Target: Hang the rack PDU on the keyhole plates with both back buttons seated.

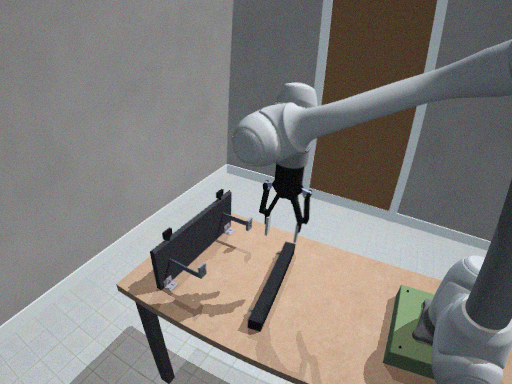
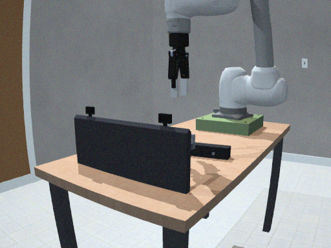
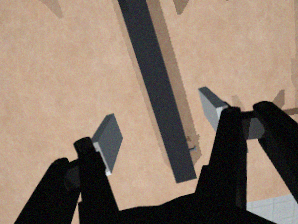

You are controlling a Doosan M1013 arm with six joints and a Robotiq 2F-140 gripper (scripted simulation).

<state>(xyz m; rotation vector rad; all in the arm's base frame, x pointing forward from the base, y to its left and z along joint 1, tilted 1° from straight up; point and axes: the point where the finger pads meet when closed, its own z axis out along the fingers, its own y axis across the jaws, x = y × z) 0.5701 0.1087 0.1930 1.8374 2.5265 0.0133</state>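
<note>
Now: hand 220 mm above the rack PDU, 20 mm short of it and 10 mm to the right of it. Also, from my hand: dark upright panel (310 mm ahead, 160 mm below, 60 mm to the left).
</note>
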